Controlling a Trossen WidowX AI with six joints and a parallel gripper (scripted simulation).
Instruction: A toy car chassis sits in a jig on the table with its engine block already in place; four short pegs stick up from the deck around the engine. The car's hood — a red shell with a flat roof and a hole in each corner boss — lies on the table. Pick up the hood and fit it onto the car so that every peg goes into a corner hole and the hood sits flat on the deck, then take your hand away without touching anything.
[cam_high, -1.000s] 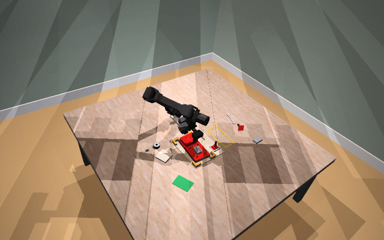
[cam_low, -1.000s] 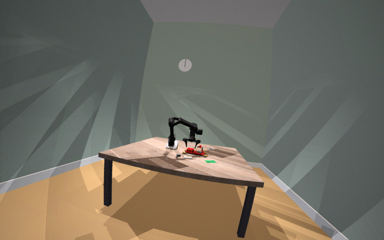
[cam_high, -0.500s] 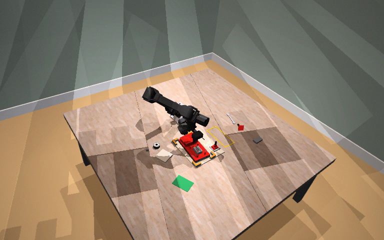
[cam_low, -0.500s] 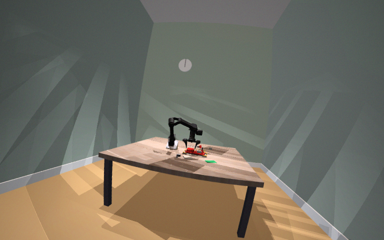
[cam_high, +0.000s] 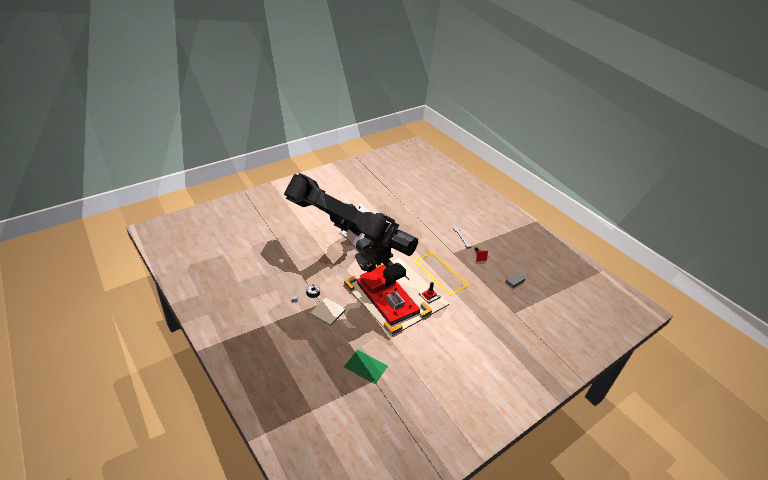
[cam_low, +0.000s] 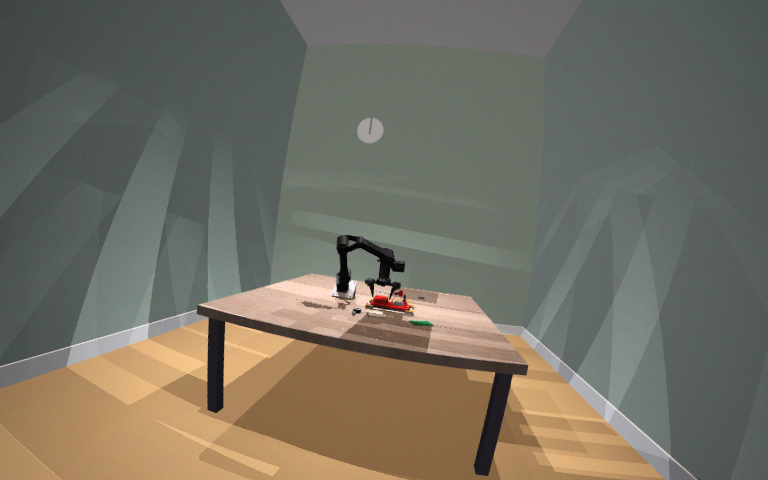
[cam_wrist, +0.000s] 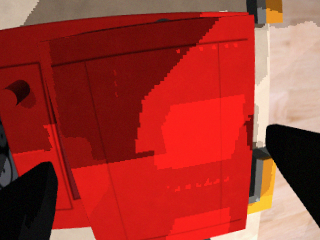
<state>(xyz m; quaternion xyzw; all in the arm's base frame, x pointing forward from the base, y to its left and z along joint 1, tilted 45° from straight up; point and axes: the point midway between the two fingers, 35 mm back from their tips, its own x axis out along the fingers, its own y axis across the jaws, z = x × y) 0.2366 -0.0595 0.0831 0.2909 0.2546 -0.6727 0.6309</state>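
Right now my gripper tip is right at the red hood. Round my gripper tip: engine block 10 cm ahead, 2 cm below, 1 cm to the right; jig bracket 6 cm ahead, 3 cm below, 1 cm to the left; red joystick-like piece 13 cm ahead, 11 cm to the left, 1 cm below.
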